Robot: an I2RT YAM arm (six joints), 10 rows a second.
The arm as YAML. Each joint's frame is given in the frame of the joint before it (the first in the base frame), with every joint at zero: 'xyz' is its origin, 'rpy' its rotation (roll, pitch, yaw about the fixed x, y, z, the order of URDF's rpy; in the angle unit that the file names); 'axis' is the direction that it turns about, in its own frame. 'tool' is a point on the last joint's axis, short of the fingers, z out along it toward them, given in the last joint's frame.
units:
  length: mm
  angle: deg
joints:
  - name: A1
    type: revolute
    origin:
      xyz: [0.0, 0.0, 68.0]
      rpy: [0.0, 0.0, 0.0]
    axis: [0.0, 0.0, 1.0]
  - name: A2
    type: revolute
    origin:
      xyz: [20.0, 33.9, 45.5]
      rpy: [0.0, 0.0, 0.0]
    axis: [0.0, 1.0, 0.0]
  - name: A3
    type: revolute
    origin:
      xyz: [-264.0, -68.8, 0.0]
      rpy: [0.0, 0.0, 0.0]
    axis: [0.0, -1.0, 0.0]
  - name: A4
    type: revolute
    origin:
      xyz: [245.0, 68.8, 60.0]
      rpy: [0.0, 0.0, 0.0]
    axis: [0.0, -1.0, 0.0]
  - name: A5
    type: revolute
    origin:
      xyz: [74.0, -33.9, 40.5]
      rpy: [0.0, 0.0, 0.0]
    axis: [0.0, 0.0, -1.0]
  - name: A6
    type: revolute
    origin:
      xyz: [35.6, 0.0, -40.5]
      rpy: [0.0, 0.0, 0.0]
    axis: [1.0, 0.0, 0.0]
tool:
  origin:
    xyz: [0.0, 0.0, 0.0]
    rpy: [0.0, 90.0, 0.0]
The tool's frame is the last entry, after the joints.
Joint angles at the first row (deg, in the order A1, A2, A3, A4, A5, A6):
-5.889, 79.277, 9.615, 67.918, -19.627, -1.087
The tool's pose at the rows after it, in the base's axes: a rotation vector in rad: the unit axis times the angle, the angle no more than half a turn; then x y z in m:
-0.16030 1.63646 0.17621 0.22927 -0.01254 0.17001
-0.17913 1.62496 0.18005 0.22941 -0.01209 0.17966
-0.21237 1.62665 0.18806 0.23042 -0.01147 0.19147
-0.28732 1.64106 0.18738 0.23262 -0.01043 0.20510
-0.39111 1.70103 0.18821 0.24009 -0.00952 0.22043
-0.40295 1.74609 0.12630 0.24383 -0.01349 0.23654
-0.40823 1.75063 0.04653 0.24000 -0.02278 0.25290
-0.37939 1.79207 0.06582 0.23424 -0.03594 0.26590
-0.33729 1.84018 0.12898 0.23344 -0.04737 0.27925
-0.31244 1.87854 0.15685 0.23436 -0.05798 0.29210
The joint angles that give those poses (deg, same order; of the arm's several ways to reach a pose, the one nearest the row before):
-5.882, 76.521, 13.115, 59.153, -18.034, -0.309
-5.889, 73.591, 14.253, 55.645, -18.866, -0.764
-5.927, 70.216, 16.242, 49.918, -20.355, -1.814
-5.976, 67.010, 19.318, 41.978, -22.888, -5.076
-5.977, 65.423, 25.020, 29.507, -25.871, -10.394
-6.563, 63.992, 29.607, 20.603, -23.974, -13.642
-8.742, 61.449, 32.419, 14.896, -23.090, -16.902
-12.522, 59.698, 35.631, 7.390, -26.168, -16.799
-15.751, 60.038, 40.033, 0.193, -29.956, -15.231
-18.426, 61.166, 44.523, -5.957, -32.388, -15.389

